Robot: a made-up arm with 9 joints. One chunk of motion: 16 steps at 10 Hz.
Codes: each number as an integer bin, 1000 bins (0 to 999) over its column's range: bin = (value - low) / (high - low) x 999, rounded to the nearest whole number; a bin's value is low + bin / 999 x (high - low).
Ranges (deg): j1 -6.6..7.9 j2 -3.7..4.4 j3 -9.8..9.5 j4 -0.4..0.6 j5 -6..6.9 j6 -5.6..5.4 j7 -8.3..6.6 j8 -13.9..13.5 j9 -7.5..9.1
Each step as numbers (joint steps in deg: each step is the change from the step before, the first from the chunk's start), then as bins.
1 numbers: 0.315 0.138 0.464 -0.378 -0.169 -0.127 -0.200 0.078 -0.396
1 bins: 476 473 531 22 452 497 543 510 428
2 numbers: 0.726 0.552 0.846 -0.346 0.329 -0.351 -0.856 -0.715 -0.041
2 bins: 505 524 551 54 490 477 499 481 449
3 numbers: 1.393 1.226 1.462 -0.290 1.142 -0.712 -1.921 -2.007 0.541
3 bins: 551 608 583 110 553 444 428 434 484
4 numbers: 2.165 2.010 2.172 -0.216 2.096 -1.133 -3.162 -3.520 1.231
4 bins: 604 704 620 184 627 406 344 378 525
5 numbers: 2.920 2.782 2.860 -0.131 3.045 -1.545 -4.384 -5.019 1.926
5 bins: 656 799 655 269 700 368 263 324 567
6 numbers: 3.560 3.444 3.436 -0.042 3.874 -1.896 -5.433 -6.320 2.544
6 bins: 700 881 685 358 765 336 192 276 604
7 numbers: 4.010 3.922 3.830 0.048 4.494 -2.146 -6.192 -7.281 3.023
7 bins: 731 940 706 448 813 314 141 241 633
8 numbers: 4.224 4.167 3.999 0.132 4.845 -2.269 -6.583 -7.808 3.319
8 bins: 746 970 714 531 840 303 115 222 651
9 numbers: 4.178 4.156 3.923 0.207 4.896 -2.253 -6.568 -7.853 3.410
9 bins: 743 969 710 606 844 304 116 220 657
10 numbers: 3.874 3.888 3.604 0.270 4.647 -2.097 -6.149 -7.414 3.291
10 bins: 722 936 694 669 825 318 144 236 649
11 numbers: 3.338 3.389 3.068 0.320 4.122 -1.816 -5.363 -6.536 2.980
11 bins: 685 874 666 719 784 344 197 268 631
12 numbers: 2.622 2.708 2.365 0.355 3.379 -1.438 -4.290 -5.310 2.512
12 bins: 635 790 630 754 726 378 269 313 603
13 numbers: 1.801 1.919 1.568 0.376 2.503 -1.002 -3.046 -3.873 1.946
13 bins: 579 693 588 775 658 418 352 366 568
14 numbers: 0.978 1.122 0.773 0.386 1.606 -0.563 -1.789 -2.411 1.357
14 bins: 522 595 547 785 589 457 437 419 533
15 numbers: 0.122 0.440 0.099 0.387 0.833 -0.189 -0.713 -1.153 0.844
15 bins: 463 511 512 786 529 491 509 465 502
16 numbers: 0.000 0.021 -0.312 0.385 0.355 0.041 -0.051 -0.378 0.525
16 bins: 455 459 491 784 492 512 553 493 483
